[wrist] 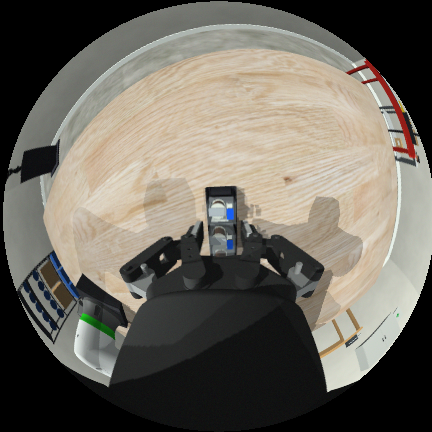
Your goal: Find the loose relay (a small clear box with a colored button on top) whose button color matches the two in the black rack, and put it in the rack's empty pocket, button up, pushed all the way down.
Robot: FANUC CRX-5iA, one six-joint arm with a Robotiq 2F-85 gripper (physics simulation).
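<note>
The black rack (221, 191) stands on the table in the wrist view, its far end pointing away from my gripper. A clear relay with a blue button (229, 214) sits in it, button up. A second clear relay with a blue button (229, 244) is behind it, nearer my gripper's body. My gripper (221, 227) is open and empty, with one finger on each side of the rack around the nearer relay. The near end of the rack is hidden under the gripper body, so I cannot tell what is there. Loose relays with other button colors do not show.
The wooden table top (240, 110) spreads around the rack, with arm shadows on it. The white robot base with a green band (97, 325) is at the lower left. A black panel (40, 162) is at the left edge, and a red frame (387, 92) is at the upper right.
</note>
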